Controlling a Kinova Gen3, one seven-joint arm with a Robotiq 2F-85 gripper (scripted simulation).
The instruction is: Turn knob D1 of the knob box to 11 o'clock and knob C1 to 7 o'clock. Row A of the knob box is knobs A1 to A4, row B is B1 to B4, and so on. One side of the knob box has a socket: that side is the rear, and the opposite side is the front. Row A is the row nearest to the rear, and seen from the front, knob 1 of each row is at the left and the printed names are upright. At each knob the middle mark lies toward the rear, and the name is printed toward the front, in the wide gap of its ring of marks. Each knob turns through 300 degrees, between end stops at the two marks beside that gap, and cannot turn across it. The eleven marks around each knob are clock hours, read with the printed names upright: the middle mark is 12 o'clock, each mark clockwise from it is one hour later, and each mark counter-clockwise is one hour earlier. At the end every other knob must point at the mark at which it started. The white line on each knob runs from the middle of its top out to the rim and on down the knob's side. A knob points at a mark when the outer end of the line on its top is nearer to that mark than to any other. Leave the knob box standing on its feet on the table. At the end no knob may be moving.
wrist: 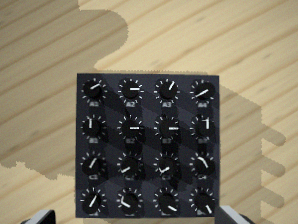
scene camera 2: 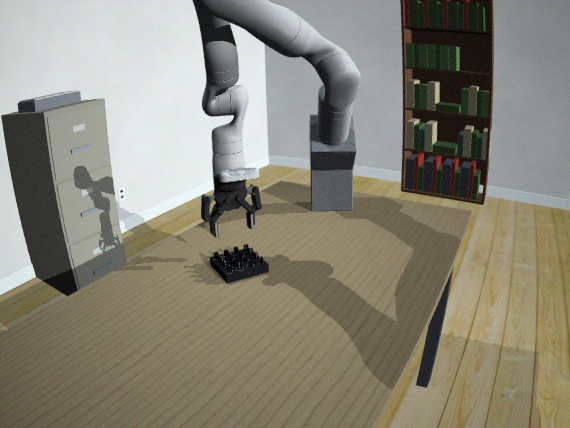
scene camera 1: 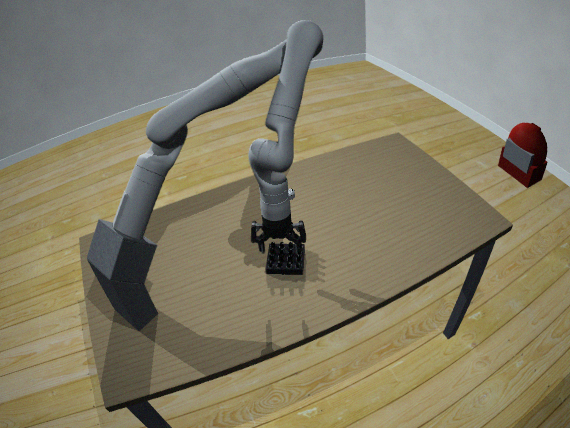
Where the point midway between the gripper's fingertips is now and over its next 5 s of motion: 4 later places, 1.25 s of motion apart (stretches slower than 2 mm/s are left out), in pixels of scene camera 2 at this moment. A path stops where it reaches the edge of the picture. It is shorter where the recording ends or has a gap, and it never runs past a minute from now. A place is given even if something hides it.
The gripper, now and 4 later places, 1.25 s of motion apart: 233, 231; 224, 225; 230, 224; 246, 224; 248, 230
